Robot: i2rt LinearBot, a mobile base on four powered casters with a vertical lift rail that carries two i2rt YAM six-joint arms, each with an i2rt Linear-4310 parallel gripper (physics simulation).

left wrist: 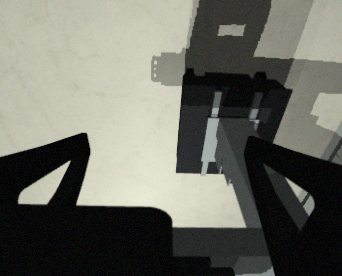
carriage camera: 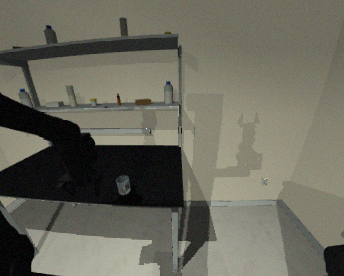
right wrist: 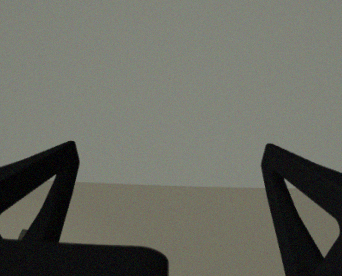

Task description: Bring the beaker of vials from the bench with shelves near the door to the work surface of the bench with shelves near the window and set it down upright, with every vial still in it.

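The clear beaker with small vials in it stands upright near the front edge of the black bench top. The vials are too small to count. The beaker does not show in either wrist view. My left gripper is open and empty. In the carriage view it points down, to the left of the beaker and apart from it; its fingers are dark against the black top. My right gripper is open and empty, facing a plain wall.
Above the bench, a lower shelf bears bottles, a brown block and small jars. An upper shelf bears a bottle and a cylinder. A bench leg stands at the right front. My dark base shows over the pale floor.
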